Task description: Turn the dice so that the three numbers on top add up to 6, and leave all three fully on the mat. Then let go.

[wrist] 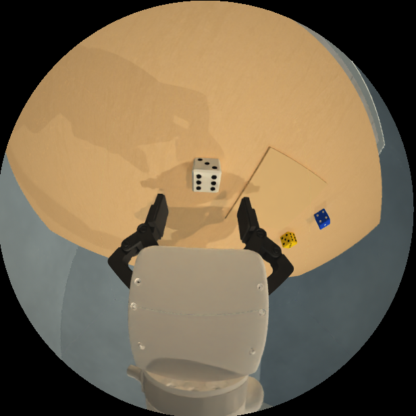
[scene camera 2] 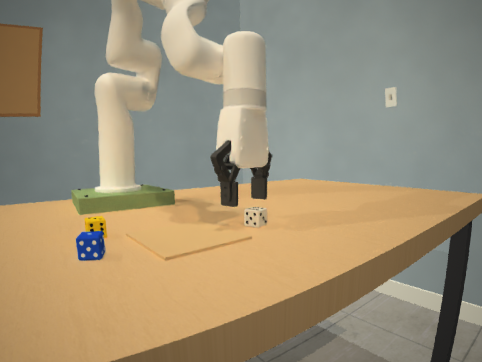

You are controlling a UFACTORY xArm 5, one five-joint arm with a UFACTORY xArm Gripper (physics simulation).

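Where they show: gripper, between the fingertips: point(scene camera 2: 245, 202); arm's base, origin of its link: point(scene camera 2: 118, 190).
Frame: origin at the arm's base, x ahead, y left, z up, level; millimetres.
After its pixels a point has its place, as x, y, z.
The white die point(scene camera 2: 255, 217) {441, 67, -17} point(wrist: 206, 179) rests on the table beside the mat point(scene camera 2: 185, 242) {437, -69, -31} point(wrist: 290, 180), apart from it. Its upper face shows six; a three shows on a side in the wrist view. The blue die point(scene camera 2: 90, 246) {415, -194, -17} point(wrist: 322, 218) rests off the mat's other side, with a one on top. The yellow die point(scene camera 2: 95, 226) {323, -160, -15} point(wrist: 288, 240) rests behind the blue one in the scene view, also off the mat; six dots show on its front, and its top is hard to read. My gripper point(scene camera 2: 244, 201) {406, 78, 3} point(wrist: 202, 203) is open and empty, above the white die.
The green base plate point(scene camera 2: 122, 201) {114, -33, -14} of the arm stands at the back left of the wooden table point(scene camera 2: 310, 250) {576, 27, -35}. The blue and yellow dice are close to each other. The table's front edge runs along the lower right in the scene view.
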